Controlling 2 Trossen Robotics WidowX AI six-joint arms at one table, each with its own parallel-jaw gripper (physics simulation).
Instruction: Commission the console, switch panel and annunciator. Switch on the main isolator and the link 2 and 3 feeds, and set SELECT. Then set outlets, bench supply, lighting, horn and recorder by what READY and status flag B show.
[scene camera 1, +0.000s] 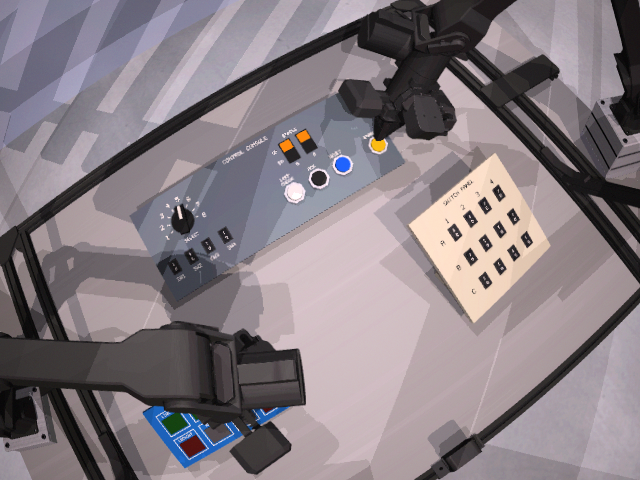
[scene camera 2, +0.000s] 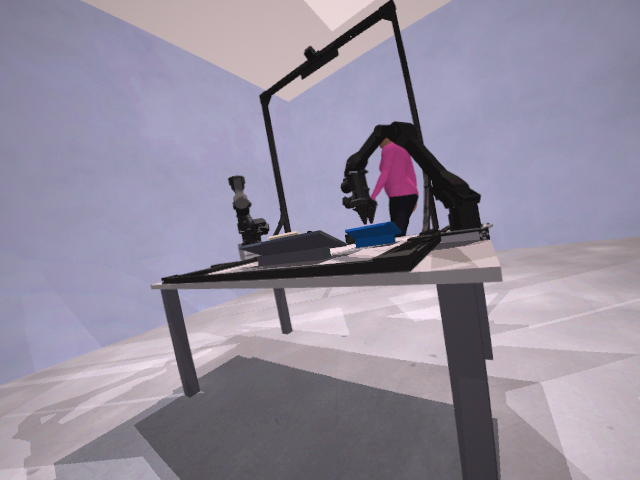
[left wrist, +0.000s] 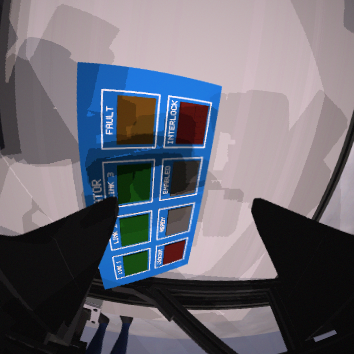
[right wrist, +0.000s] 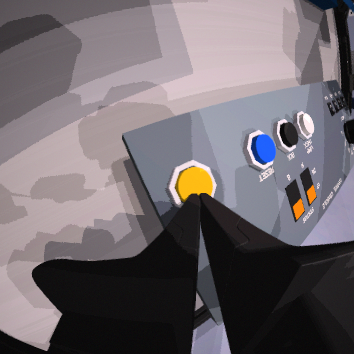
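Seen in the pictures: left gripper, between the fingertips: (scene camera 2: 368, 224) (left wrist: 185, 204); right gripper, between the fingertips: (scene camera 1: 377, 139) (right wrist: 197, 199); left arm's base, origin of its link: (scene camera 1: 21, 418) (scene camera 2: 466, 228); right arm's base, origin of its link: (scene camera 1: 630, 117).
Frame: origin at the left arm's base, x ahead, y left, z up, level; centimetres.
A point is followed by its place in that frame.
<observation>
The grey control console (scene camera 1: 242, 206) {y 20.8, x 47.7, z 3.5 cm} (scene camera 2: 294, 240) {y 25.9, x 42.3, z 5.1 cm} (right wrist: 220, 120) {y 20.3, x 66.7, z 1.4 cm} has a SELECT knob (scene camera 1: 181, 219) {y 20.5, x 38.7, z 6.5 cm} pointing at 5. Status flag B (scene camera 1: 306, 141) {y 27.2, x 59.9, z 5.0 cm} (right wrist: 295, 200) {y 27.3, x 59.9, z 5.0 cm} shows orange at its upper end in scene camera 1. The cream switch panel (scene camera 1: 431, 232) {y 5.4, x 70.7, z 7.8 cm} carries small black rockers, too small to read. The blue annunciator (left wrist: 150, 77) {y -4.1, x 44.8, z 3.5 cm} (scene camera 2: 372, 231) {y -5.7, x 35.0, z 2.9 cm} has dull-looking windows; READY (left wrist: 178, 221) {y -10.2, x 34.4, z 2.0 cm} is grey. My left gripper (left wrist: 185, 204) {y -8.9, x 38.7, z 6.0 cm} (scene camera 2: 368, 223) {y -8.9, x 38.7, z 6.0 cm} is open and empty above it. My right gripper (right wrist: 197, 199) {y 24.6, x 70.3, z 3.6 cm} (scene camera 1: 378, 138) {y 24.6, x 70.3, z 3.6 cm} is shut and empty, its tips at the yellow button's (right wrist: 194, 183) {y 23.7, x 70.3, z 3.3 cm} (scene camera 1: 377, 145) {y 23.7, x 70.0, z 3.3 cm} edge; contact is unclear.
White (scene camera 1: 294, 192) {y 20.2, x 55.6, z 3.5 cm}, black (scene camera 1: 318, 178) {y 21.1, x 59.6, z 3.5 cm} and blue (scene camera 1: 342, 164) {y 22.2, x 63.8, z 3.5 cm} buttons sit in a row on the console. My left arm covers part of the annunciator in scene camera 1. A black frame (scene camera 1: 191, 118) {y 45.7, x 42.8, z -2.1 cm} edges the table. A person in pink (scene camera 2: 398, 170) stands behind it.
</observation>
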